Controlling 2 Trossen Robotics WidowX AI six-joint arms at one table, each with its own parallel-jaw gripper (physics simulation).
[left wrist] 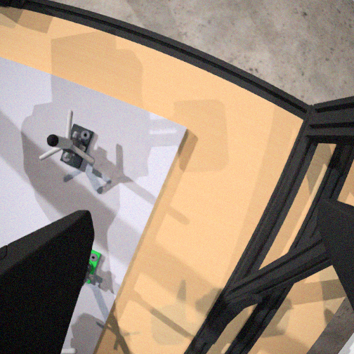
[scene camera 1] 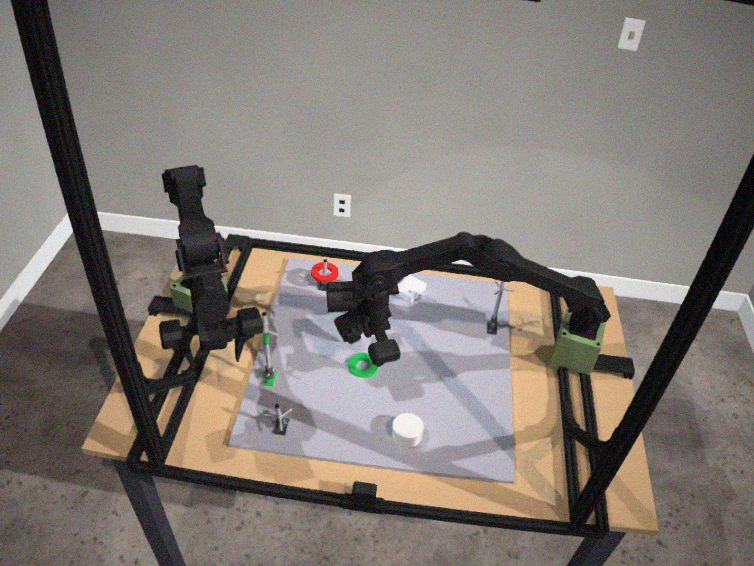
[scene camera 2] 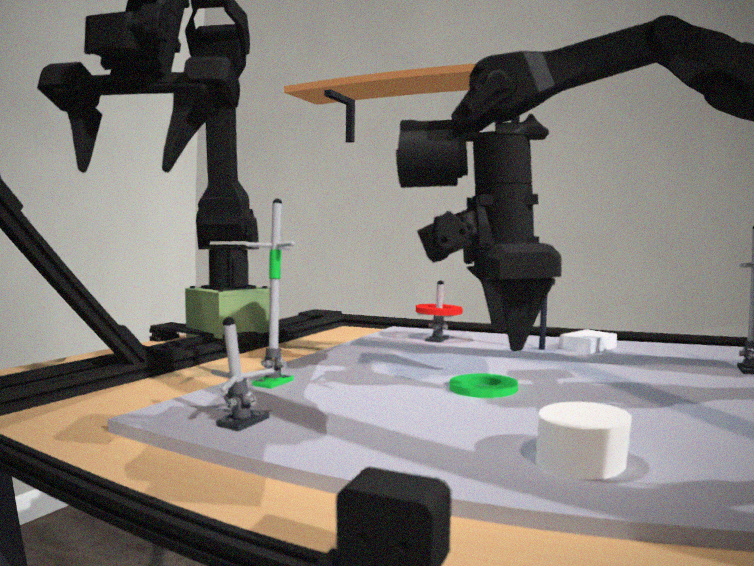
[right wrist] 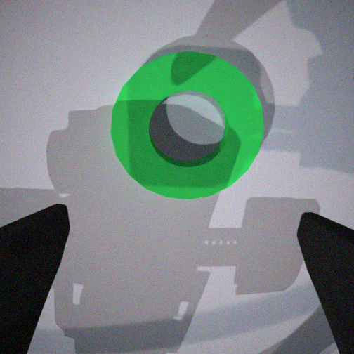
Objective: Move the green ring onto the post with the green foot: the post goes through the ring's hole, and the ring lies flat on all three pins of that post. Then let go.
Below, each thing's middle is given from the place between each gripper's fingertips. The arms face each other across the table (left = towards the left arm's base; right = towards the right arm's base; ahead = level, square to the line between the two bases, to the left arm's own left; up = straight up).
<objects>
I see my left gripper 26 cm to the left of the green ring [scene camera 2: 469,385], 23 cm short of it and 21 cm above it. Also, from my left hand: white block [scene camera 2: 587,341] 51 cm ahead, 34 cm to the right, 20 cm below.
The green ring lies 50 mm below my right hand, 20 mm to the left of it and 10 mm behind it. Also, from my right hand: white block (270 mm ahead, 60 mm to the right, 40 mm below).
</objects>
